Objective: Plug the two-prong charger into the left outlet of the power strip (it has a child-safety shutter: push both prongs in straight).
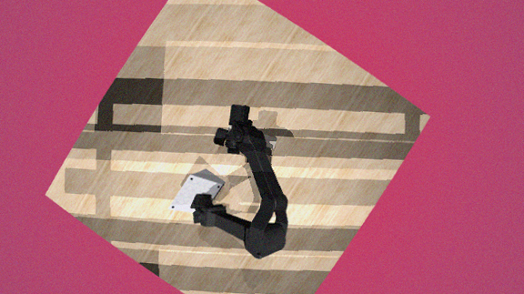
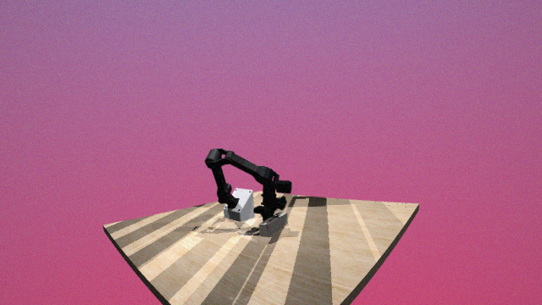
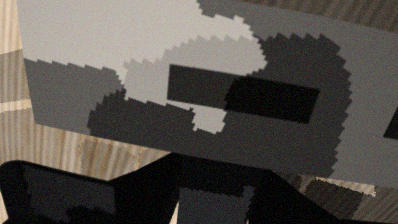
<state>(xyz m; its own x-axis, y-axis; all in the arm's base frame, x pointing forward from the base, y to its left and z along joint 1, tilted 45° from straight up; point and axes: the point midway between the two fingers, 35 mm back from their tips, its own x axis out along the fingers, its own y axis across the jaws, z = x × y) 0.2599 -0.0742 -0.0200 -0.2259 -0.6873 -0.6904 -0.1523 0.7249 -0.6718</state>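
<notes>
Now: the black two-prong charger 2 cm ahead of my gripper tip and 1 cm above it.
</notes>
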